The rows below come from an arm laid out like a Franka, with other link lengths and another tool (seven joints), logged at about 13 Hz.
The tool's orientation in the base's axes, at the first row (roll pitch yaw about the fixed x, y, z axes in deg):
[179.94, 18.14, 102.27]
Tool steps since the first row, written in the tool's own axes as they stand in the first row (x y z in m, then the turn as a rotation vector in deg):
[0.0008, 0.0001, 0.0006, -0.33, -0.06, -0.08]
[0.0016, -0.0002, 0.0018, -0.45, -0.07, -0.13]
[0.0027, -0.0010, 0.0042, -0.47, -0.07, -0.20]
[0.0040, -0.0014, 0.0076, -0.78, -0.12, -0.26]
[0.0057, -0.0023, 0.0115, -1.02, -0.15, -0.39]
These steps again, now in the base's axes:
[0.0000, 0.0006, -0.0008, 0.00, -0.29, 0.18]
[-0.0004, 0.0009, -0.0022, 0.01, -0.39, 0.26]
[-0.0012, 0.0010, -0.0048, 0.01, -0.39, 0.34]
[-0.0017, 0.0011, -0.0085, 0.02, -0.67, 0.49]
[-0.0026, 0.0013, -0.0127, 0.03, -0.86, 0.69]

